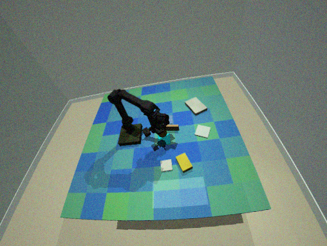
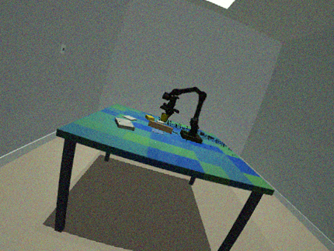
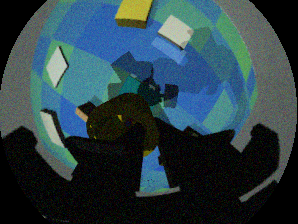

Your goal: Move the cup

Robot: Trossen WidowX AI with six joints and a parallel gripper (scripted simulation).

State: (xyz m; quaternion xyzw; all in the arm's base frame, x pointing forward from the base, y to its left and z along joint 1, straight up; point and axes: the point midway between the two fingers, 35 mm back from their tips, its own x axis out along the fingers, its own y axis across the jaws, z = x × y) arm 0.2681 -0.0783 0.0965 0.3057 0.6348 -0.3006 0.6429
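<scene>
Right now my gripper tip is 20 mm short of the cyan pad, 20 mm to the right of it and 110 mm above it. From my gripper tip the other things lie so: brown block 20 mm ahead, 110 mm to the left, 80 mm below; cup 20 mm ahead, 20 mm to the left; white slab 70 mm ahead, 200 mm to the right, 90 mm below.
</scene>
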